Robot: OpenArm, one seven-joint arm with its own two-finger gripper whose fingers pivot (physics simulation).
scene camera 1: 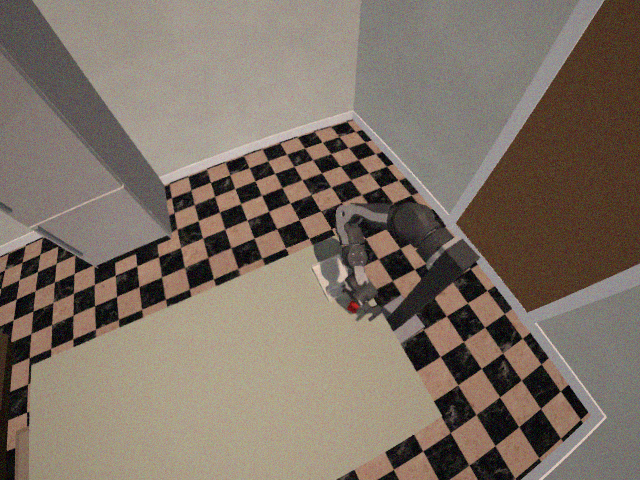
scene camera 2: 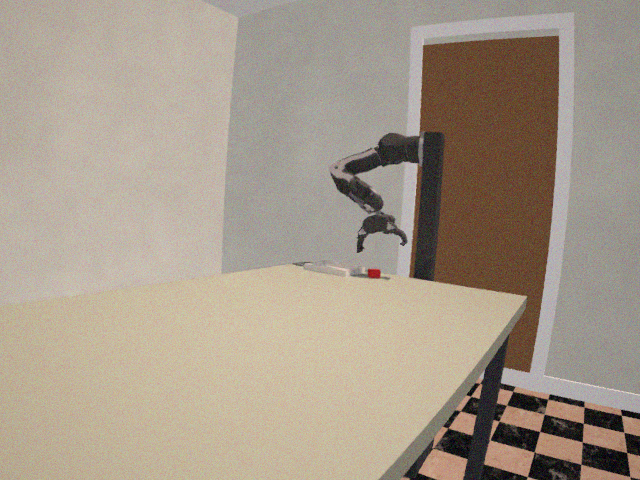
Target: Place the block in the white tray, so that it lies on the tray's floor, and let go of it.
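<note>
The red block [scene camera 1: 353, 307] [scene camera 2: 374, 273] rests on the table beside the white tray, outside it. The white tray [scene camera 1: 321, 282] [scene camera 2: 327, 270] lies near the table's far corner, partly in the arm's shadow; in scene camera 2 it shows almost edge-on, to the left of the block. My gripper [scene camera 1: 364, 310] [scene camera 2: 382, 247] is open and empty, fingers pointing down and spread wide. In scene camera 2 it hangs above the block, with a clear gap below its fingertips. In scene camera 1 the fingers are small and their exact outline is hard to tell.
The pale table [scene camera 1: 206, 382] [scene camera 2: 258, 361] extends away from the tray and block. The arm's dark column [scene camera 1: 426, 289] [scene camera 2: 430, 206] stands beyond the table edge, close to the block. A tall grey cabinet [scene camera 1: 67, 139] stands at the left in scene camera 1, away from the arm.
</note>
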